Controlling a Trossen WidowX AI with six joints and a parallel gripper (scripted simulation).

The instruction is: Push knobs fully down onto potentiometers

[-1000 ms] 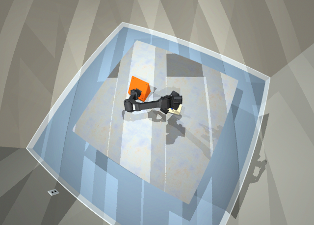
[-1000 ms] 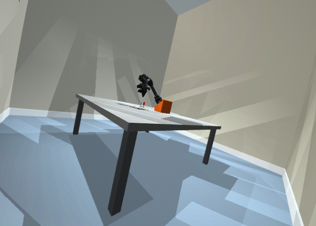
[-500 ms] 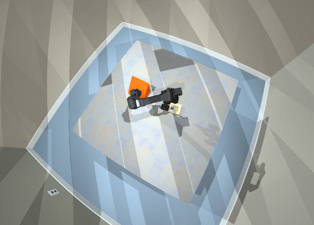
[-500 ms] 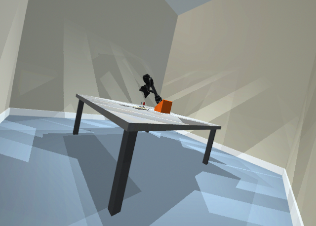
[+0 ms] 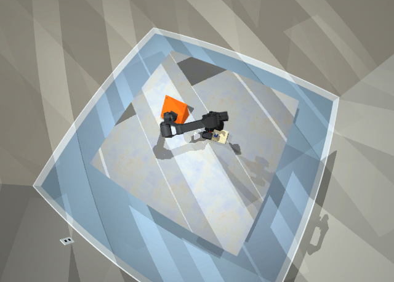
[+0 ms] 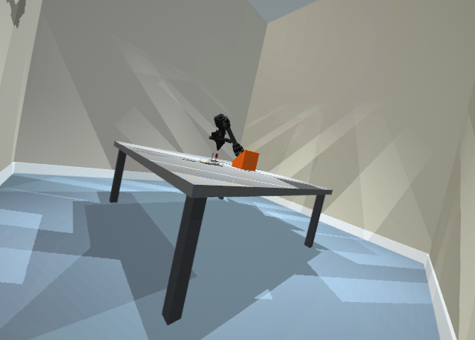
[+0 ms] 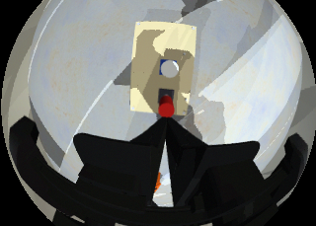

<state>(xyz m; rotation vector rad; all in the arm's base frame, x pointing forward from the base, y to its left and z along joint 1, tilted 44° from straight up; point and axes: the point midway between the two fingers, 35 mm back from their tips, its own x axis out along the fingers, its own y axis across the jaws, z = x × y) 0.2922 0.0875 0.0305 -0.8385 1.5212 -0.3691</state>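
Right now the red knob is 4 cm below my gripper tip.
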